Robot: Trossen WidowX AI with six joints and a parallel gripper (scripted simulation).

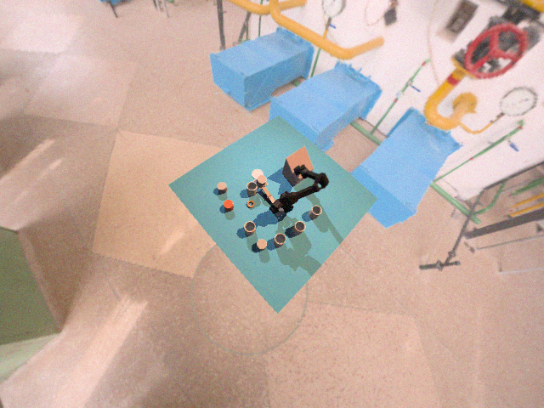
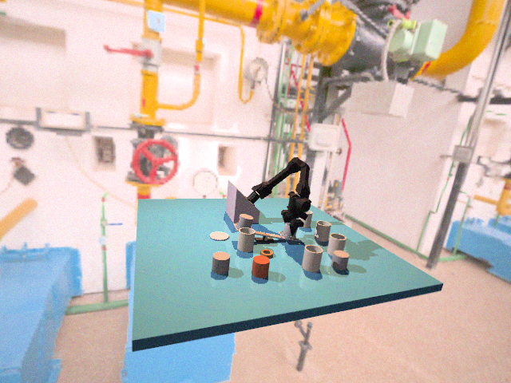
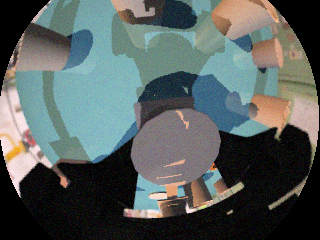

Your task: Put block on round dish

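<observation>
My gripper tip is now 1 cm past the balance, 14 cm to the left of it and 1 cm above it. Round my gripper tip: flat round dish: 7 cm behind, 37 cm to the right, 4 cm below; then orange ring: 15 cm ahead, 18 cm to the right, 4 cm below; then block: right at my gripper tip.
</observation>
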